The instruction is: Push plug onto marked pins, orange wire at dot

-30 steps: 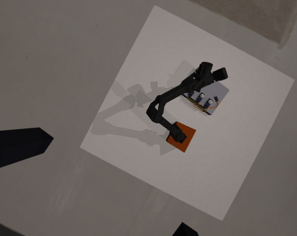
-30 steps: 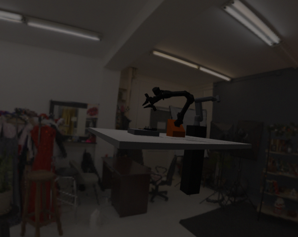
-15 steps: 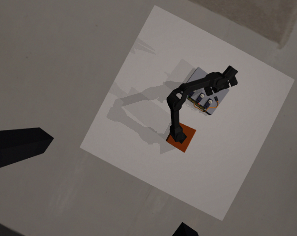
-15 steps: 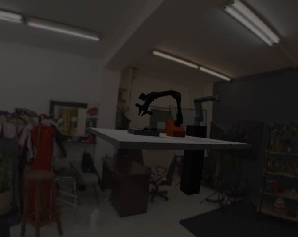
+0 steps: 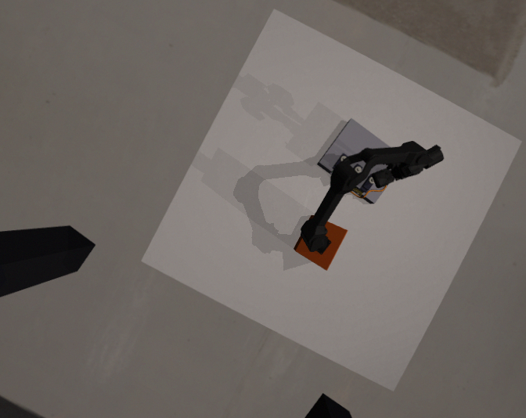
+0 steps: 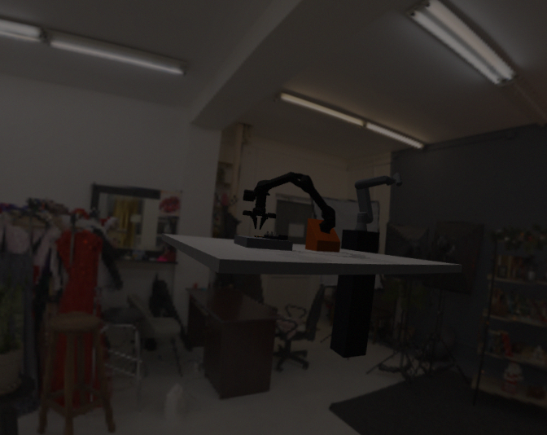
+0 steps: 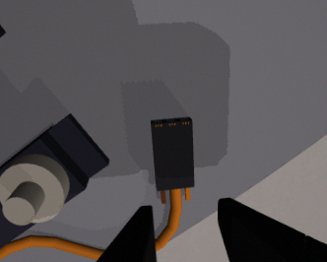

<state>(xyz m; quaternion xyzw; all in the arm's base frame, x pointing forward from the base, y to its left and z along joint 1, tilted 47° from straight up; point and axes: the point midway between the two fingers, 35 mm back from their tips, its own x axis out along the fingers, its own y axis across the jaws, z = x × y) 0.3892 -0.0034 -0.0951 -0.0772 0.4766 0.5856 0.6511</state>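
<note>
Right now the red band is 110 mm behind my gripper tip, 100 mm to the left of it and 20 mm below it. Also, from my gripper tip: white dot: 110 mm behind, 90 mm to the left, 20 mm below; grey printed holder: 50 mm ahead, 110 mm to the left, 70 mm below; black pin strip: 110 mm behind, 110 mm to the left, 30 mm below.
</note>
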